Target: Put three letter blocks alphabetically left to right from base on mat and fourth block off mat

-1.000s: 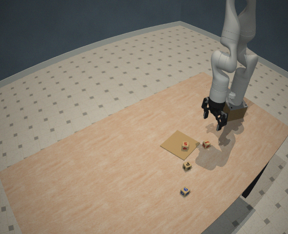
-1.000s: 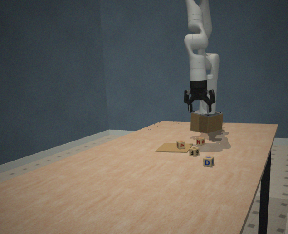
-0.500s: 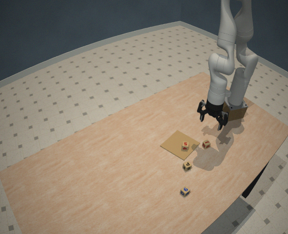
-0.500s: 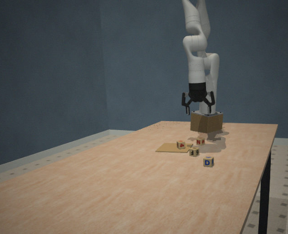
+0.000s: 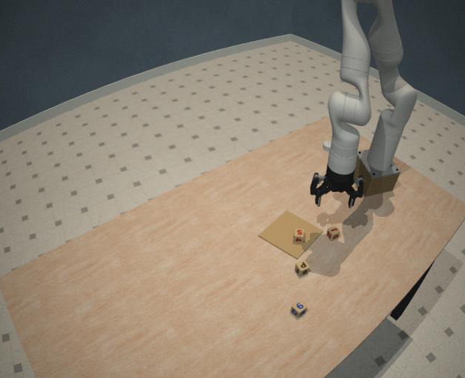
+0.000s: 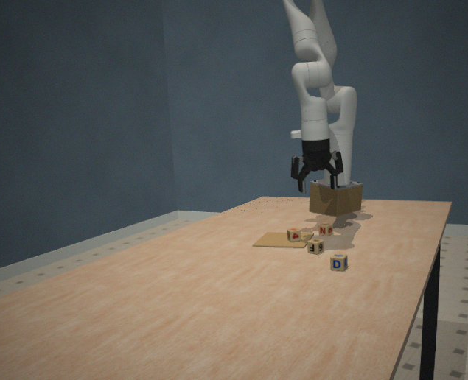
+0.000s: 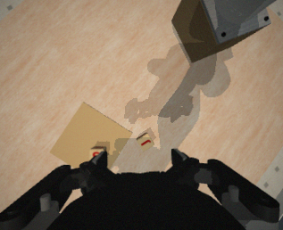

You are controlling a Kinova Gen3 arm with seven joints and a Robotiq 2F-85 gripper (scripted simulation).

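Now: the tan mat 6 cm ahead of my hand, 9 cm to the right of it and 13 cm below it.
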